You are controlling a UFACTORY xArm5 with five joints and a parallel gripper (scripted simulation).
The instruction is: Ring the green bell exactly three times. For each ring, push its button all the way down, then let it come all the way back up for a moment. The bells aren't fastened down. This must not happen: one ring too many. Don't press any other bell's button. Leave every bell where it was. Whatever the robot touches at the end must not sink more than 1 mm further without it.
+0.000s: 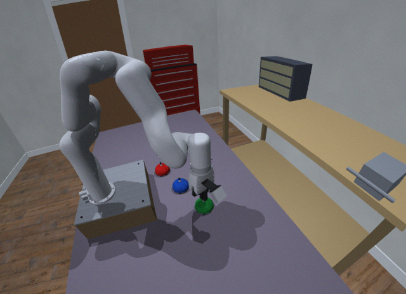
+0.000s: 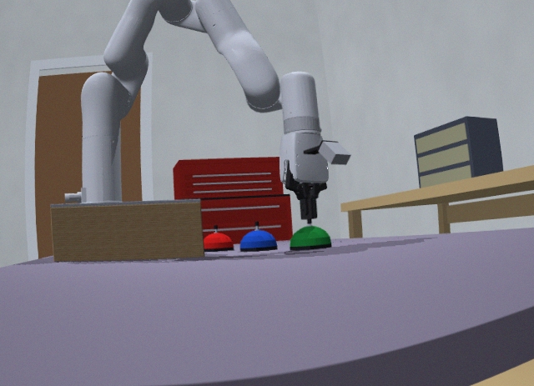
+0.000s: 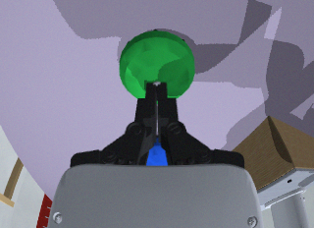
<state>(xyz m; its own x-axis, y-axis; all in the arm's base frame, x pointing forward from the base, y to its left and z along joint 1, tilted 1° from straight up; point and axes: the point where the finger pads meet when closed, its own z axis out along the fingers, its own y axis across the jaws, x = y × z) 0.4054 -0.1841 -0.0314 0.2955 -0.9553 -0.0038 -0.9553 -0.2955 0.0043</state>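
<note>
Now: hand 4 cm above the green bell. The rest, counted from my hand: blue bell (16 cm to the left, 5 cm behind, 4 cm below); red bell (32 cm to the left, 10 cm behind, 4 cm below).
</note>
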